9 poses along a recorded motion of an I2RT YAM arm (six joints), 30 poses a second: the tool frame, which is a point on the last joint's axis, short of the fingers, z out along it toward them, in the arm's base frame.
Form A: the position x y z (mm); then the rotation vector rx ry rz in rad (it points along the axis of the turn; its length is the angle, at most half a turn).
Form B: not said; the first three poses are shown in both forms.
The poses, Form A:
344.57 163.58 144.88 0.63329 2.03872 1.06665
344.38 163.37 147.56 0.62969 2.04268 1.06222
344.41 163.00 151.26 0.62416 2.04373 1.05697
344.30 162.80 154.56 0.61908 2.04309 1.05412
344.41 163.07 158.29 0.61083 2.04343 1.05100
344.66 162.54 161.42 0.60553 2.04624 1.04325
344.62 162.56 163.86 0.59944 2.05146 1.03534
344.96 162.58 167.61 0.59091 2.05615 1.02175
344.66 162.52 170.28 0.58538 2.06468 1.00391
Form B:
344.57 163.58 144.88 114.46 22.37 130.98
344.38 163.37 147.56 114.72 22.54 131.19
344.41 163.00 151.26 114.85 22.87 131.30
344.30 162.80 154.56 114.85 23.15 131.37
344.41 163.07 158.29 114.87 23.51 131.57
344.66 162.54 161.42 115.15 23.88 131.73
344.62 162.56 163.86 115.54 24.21 132.02
344.96 162.58 167.61 116.04 24.82 132.29
344.66 162.52 170.28 116.85 25.37 132.59

